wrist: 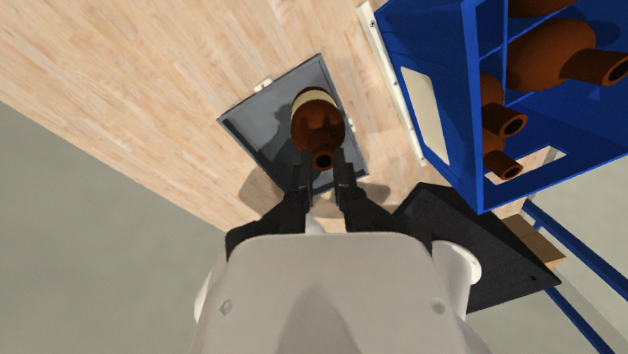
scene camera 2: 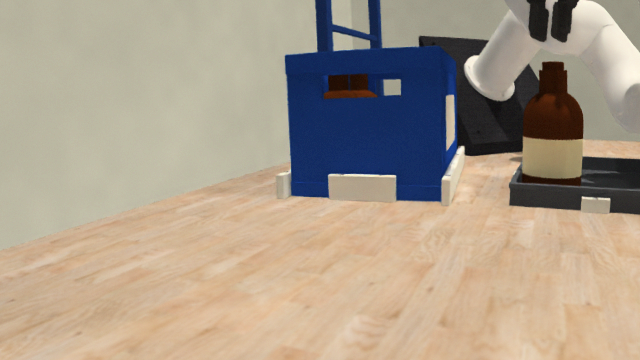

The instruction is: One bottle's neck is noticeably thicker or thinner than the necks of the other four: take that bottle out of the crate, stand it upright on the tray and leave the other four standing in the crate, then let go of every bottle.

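Frame: origin at the arm's base, x back, y right, z up, level; centimetres.
Where they show: gripper, fingertip midpoint: [wrist: 322,160] [scene camera 2: 548,39]; arm's base, origin of the base link: [wrist: 449,261] [scene camera 2: 488,79].
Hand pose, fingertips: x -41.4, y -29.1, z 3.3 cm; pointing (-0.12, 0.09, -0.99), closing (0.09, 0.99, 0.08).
Things, the pixels of their top centre, and the offset from my fingertips.
- brown bottle, middle of its top: [wrist: 323,161] [scene camera 2: 552,61] dz -2.4, dx +1.9, dy +0.2 cm
- dark tray, middle of its top: [scene camera 2: 589,168] [wrist: 304,151] dz -15.9, dx +8.9, dy -2.8 cm
- blue crate, middle of its top: [scene camera 2: 384,57] [wrist: 584,102] dz -0.9, dx -1.0, dy +24.0 cm
A brown bottle [scene camera 2: 552,117] [wrist: 317,122] with a cream label stands upright on the dark tray [scene camera 2: 545,197] [wrist: 257,122], near the tray's crate-side edge. My gripper [scene camera 2: 550,39] [wrist: 322,160] is above the bottle's mouth, its fingers a small gap apart with nothing between them; in the scene view the fingertips are clear of the bottle's top. The blue crate [scene camera 2: 370,140] [wrist: 440,50] holds several brown bottles [scene camera 2: 350,94] [wrist: 550,55]. Their necks show in the wrist view, partly hidden by the crate wall; their bases are hidden.
Cream blocks [scene camera 2: 362,188] [wrist: 392,80] lie along the crate's base. Smaller cream blocks [scene camera 2: 595,205] [wrist: 262,84] touch the tray's sides. A black slanted panel [scene camera 2: 487,120] [wrist: 470,245] stands behind, near the crate. A blue frame [scene camera 2: 324,25] [wrist: 580,255] rises behind the crate.
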